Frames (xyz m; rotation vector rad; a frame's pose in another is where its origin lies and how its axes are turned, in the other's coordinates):
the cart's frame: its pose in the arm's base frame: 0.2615 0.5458 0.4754 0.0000 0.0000 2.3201
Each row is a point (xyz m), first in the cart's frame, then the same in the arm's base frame.
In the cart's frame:
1: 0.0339 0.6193 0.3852
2: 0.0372 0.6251 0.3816
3: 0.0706 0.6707 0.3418
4: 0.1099 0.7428 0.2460
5: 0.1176 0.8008 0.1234
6: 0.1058 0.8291 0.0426
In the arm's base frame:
1: -0.2150 0.1488 0.8606
2: -0.2215 0.1473 0.8570
3: -0.2776 0.1407 0.8172
4: -0.3572 0.1203 0.7214
5: -0.4049 0.0865 0.5988
6: -0.4176 0.0585 0.5180

